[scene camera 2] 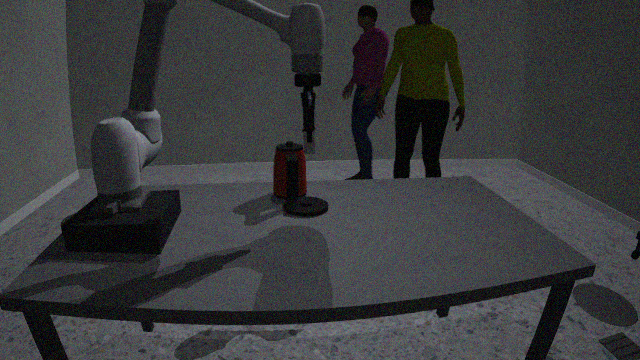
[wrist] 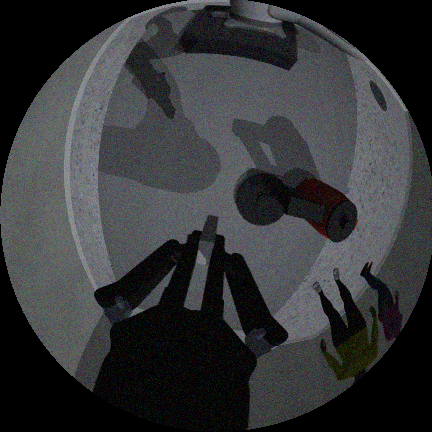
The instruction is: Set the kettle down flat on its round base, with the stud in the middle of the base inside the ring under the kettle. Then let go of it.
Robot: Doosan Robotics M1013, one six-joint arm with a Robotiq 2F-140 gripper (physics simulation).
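Observation:
The red kettle (scene camera 2: 281, 172) (wrist: 327, 192) with its black lid and handle stands upright on the table, off the middle of its base. In the scene view it is behind and left of the base, handle toward the camera. The round black base (scene camera 2: 320, 206) (wrist: 248, 202) lies flat on the table; its stud shows faintly. I cannot tell whether the kettle's lower edge or handle touches the base rim. My gripper (scene camera 2: 310, 147) (wrist: 210, 224) is shut and empty. It hangs above the table, its tips right of the kettle's lid in the scene view. The ring under the kettle is hidden.
The arm's black mounting block (scene camera 2: 117, 232) (wrist: 240, 42) is at the table's left end. The grey table (scene camera 2: 425, 240) (wrist: 215, 80) carries dark shadows. Two people, in a yellow top (scene camera 2: 425, 62) (wrist: 355, 352) and a pink top (scene camera 2: 371, 57) (wrist: 391, 317), stand beyond the table.

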